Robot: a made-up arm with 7 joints. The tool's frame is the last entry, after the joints.
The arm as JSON. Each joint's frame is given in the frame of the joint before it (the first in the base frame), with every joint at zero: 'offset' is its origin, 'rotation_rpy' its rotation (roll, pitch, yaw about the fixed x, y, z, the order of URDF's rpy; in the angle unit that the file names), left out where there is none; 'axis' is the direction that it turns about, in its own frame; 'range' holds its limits. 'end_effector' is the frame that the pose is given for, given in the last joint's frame.
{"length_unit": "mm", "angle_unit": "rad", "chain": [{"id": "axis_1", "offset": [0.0, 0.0, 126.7], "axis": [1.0, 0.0, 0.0], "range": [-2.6, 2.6]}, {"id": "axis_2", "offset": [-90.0, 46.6, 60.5], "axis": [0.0, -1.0, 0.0], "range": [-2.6, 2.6]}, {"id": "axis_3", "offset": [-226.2, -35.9, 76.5], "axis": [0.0, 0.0, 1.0], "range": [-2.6, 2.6]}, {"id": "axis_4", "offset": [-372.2, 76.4, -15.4], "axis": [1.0, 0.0, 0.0], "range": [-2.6, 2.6]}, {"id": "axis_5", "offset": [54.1, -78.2, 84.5], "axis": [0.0, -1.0, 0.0], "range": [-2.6, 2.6]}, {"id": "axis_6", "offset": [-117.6, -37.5, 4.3], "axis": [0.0, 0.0, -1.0], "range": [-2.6, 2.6]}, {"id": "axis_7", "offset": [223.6, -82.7, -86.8], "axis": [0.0, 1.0, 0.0], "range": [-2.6, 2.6]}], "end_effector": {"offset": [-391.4, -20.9, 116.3]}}
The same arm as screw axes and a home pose.
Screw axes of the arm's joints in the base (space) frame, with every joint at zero. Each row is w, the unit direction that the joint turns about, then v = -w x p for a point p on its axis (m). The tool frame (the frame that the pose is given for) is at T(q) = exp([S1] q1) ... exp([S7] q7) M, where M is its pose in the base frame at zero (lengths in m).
S1 = (1, 0, 0, 0, 0.1267, 0)
S2 = (0, -1, 0, 0.1872, 0, 0.09)
S3 = (0, 0, 1, 0.0107, 0.3162, 0)
S4 = (1, 0, 0, 0, 0.2483, -0.0871)
S5 = (0, -1, 0, 0.3328, 0, 0.6343)
S6 = (0, 0, -1, 0.0286, -0.7519, 0)
S7 = (0, 1, 0, -0.2503, 0, -0.5283)
M =
1 0 0 -0.9197
0 1 0 -0.1322
0 0 1 0.3666
0 0 0 1
Joint limits (deg, base to tool): -148.97..148.97 -148.97..148.97 -148.97..148.97 -148.97..148.97 -148.97..148.97 -148.97..148.97 -148.97..148.97

